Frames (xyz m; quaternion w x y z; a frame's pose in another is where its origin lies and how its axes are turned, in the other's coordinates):
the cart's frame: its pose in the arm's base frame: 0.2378 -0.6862 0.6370 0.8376 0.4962 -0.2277 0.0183
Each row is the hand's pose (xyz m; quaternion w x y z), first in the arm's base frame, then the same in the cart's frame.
Working: the arm's base frame: its pose in the cart's frame: -0.6016 -0.1154 -0.7470 0.8376 -0.4962 0.2277 -0.0183

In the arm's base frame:
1: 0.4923 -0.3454 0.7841 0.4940 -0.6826 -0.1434 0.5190
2: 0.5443 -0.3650 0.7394 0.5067 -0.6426 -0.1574 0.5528
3: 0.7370 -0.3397 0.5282 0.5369 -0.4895 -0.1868 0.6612
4: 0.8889 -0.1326 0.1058 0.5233 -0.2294 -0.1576 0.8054
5: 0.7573 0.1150 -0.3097 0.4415 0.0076 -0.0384 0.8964
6: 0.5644 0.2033 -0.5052 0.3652 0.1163 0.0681 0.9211
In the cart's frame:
1: 0.2202 0.2285 -0.3192 0.1172 -0.7014 0.2624 0.6523
2: 0.2527 0.1684 -0.3397 0.1515 -0.6667 0.2696 0.6782
3: 0.3359 -0.0420 -0.5162 0.2615 -0.5293 0.3028 0.7482
4: 0.2627 -0.3236 -0.9159 0.3751 -0.2713 0.3910 0.7955
5: -0.0695 -0.5063 -1.2437 0.3987 -0.0093 0.5130 0.7601
6: -0.3377 -0.5729 -1.3268 0.3650 0.1272 0.5951 0.7046

